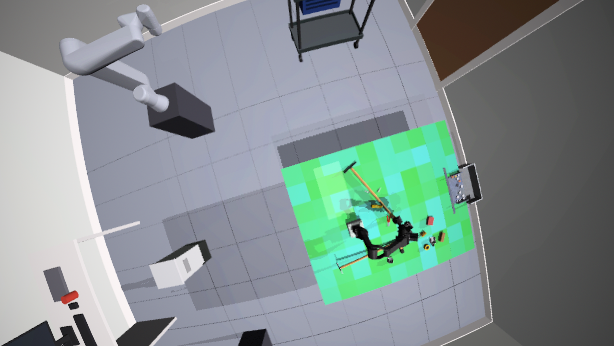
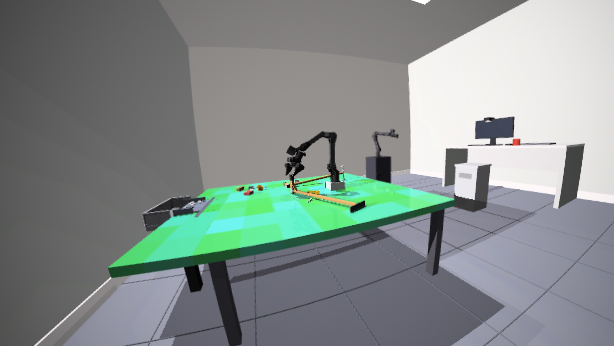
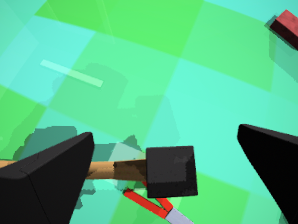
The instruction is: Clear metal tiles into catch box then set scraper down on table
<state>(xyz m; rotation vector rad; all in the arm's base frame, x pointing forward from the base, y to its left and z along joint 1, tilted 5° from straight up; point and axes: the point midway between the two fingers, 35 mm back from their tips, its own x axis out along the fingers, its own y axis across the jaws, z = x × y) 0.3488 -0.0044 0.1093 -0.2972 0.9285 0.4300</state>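
Right now my gripper tip is 24 cm to the right of the long scraper, 15 cm past it and 8 cm above it. Also, from my gripper tip: red block 33 cm ahead, 15 cm to the right, 13 cm below; red-handled tool 13 cm below, 6 cm behind, 4 cm to the right; yellow piece 15 cm behind, 13 cm to the left, 11 cm below.
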